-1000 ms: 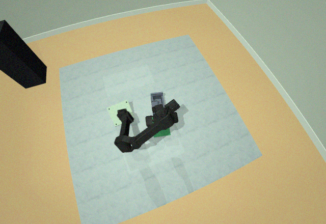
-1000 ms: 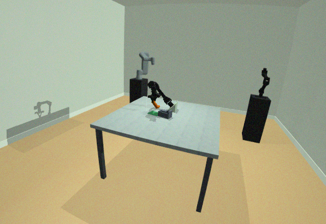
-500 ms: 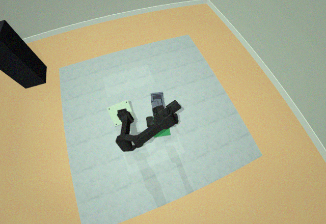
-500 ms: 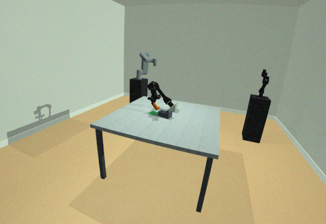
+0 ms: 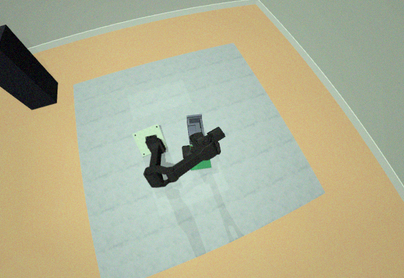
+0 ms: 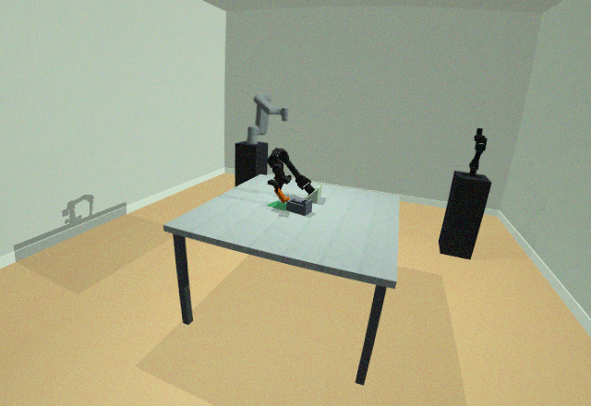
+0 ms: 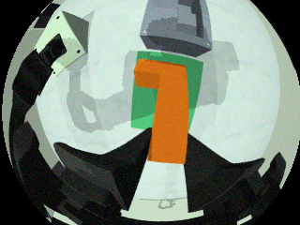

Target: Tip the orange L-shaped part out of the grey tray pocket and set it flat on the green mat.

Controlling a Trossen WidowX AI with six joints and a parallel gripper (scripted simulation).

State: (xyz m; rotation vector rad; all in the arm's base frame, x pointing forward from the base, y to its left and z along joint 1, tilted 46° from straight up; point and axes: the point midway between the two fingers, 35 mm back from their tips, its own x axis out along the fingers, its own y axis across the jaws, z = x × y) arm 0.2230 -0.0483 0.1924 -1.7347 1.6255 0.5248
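The green mat lies 110 mm below my gripper tip and 20 mm to the left of it. The rest, counted from my gripper tip: grey tray (170 mm to the left, 110 mm below, 30 mm ahead); then orange L-shaped part (30 mm to the left, 30 mm below, 10 mm behind).
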